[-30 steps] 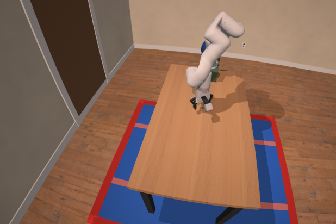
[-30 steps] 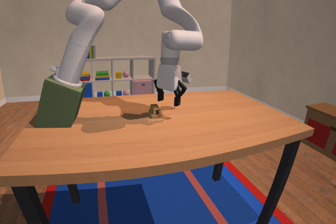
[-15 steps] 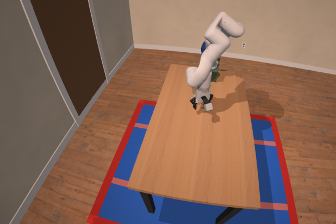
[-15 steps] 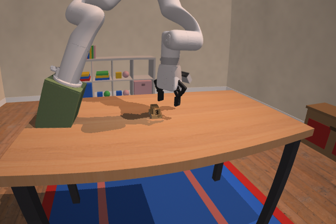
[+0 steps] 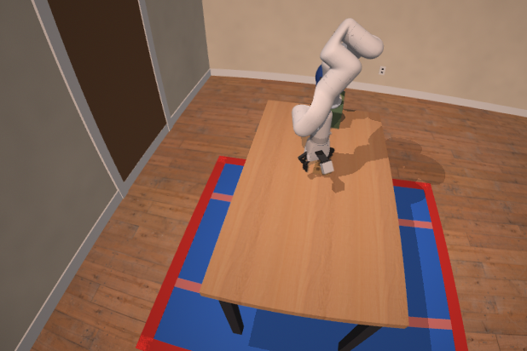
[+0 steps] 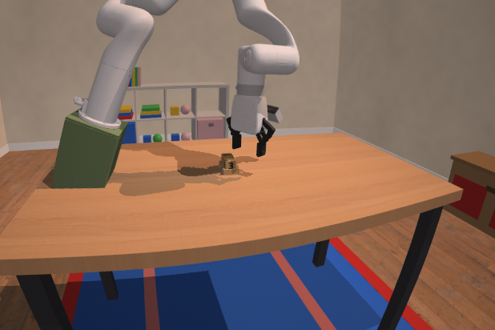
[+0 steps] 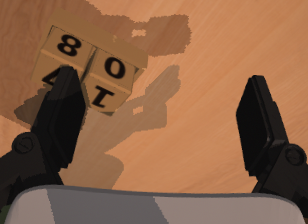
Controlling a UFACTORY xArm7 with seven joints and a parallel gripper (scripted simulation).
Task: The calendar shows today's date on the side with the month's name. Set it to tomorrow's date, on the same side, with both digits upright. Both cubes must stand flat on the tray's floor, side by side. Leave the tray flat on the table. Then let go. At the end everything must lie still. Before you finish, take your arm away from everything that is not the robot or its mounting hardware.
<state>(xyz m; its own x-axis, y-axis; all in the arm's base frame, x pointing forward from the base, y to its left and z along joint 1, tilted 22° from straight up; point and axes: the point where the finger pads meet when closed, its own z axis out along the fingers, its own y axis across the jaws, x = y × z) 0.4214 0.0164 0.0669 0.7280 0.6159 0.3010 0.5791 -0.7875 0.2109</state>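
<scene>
Right now my hand is 50 mm past the wooden digit cube, 10 mm to the right of it and 50 mm above it. Also, from my hand: low tray 50 mm behind, 30 mm to the left, 70 mm below; wooden cube 50 mm behind, 50 mm to the left, 50 mm below.
</scene>
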